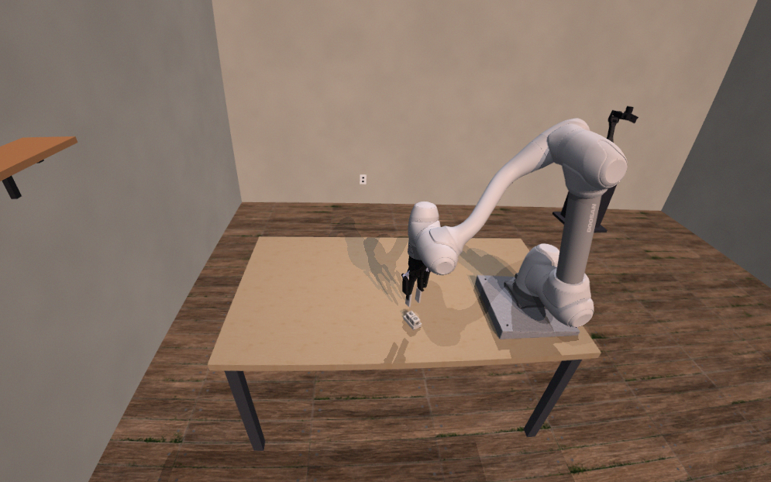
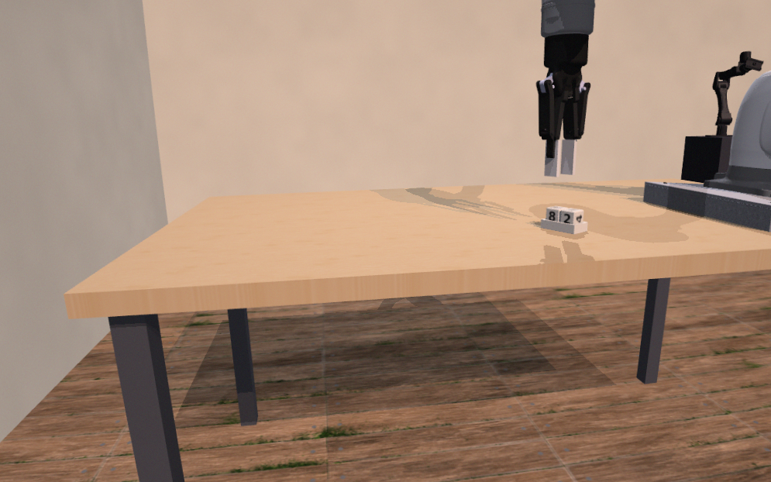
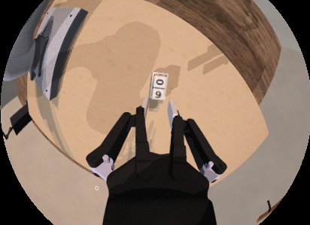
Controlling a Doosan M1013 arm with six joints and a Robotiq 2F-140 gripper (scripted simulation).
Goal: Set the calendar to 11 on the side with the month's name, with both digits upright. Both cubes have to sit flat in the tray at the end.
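Now: the white tray 10 mm behind my hand, 10 mm to the left of it and 120 mm below it.
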